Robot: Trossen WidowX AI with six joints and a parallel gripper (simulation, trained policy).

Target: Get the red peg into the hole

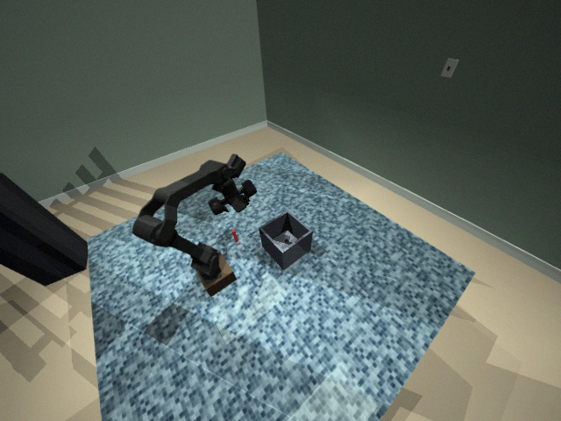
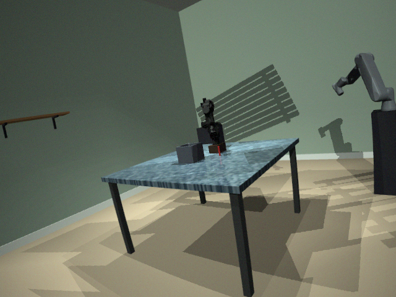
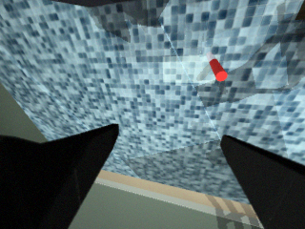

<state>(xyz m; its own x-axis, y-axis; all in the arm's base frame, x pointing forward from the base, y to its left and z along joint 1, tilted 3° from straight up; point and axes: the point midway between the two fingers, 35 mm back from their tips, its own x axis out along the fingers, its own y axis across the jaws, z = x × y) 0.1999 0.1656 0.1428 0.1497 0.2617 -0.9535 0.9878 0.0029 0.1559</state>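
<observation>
My gripper tip is 150 mm above the red peg, 50 mm past it and 20 mm to the left of it. The rest, counted from my gripper tip: light grey plate: 180 mm to the right, 150 mm below, 130 mm ahead.
</observation>
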